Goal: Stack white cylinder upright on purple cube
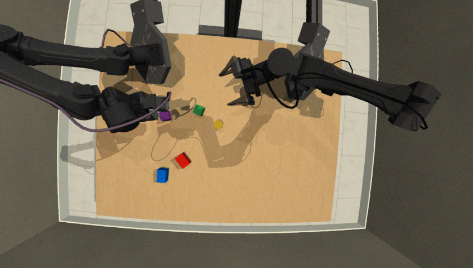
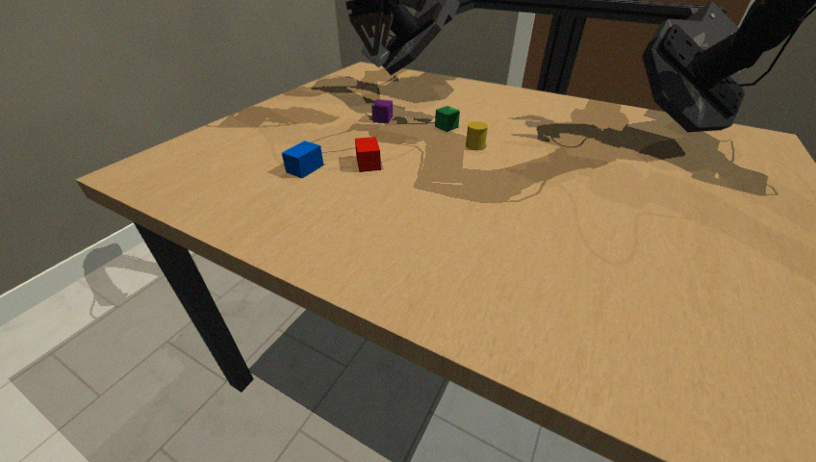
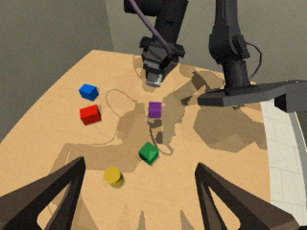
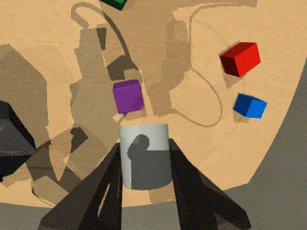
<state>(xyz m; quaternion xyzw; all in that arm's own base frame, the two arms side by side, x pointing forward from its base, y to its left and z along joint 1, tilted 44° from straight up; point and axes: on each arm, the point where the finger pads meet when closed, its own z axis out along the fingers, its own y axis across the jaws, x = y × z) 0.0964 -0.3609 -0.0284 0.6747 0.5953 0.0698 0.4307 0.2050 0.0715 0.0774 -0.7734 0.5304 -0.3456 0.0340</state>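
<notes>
Now: the purple cube 13 cm below my right hand and 1 cm to the left of it. Also, from my right hand: red cube: 19 cm ahead, 13 cm below, 10 cm to the left; then green cube: 15 cm to the left, 13 cm below, 4 cm behind; then white cylinder: right at my right hand.
</notes>
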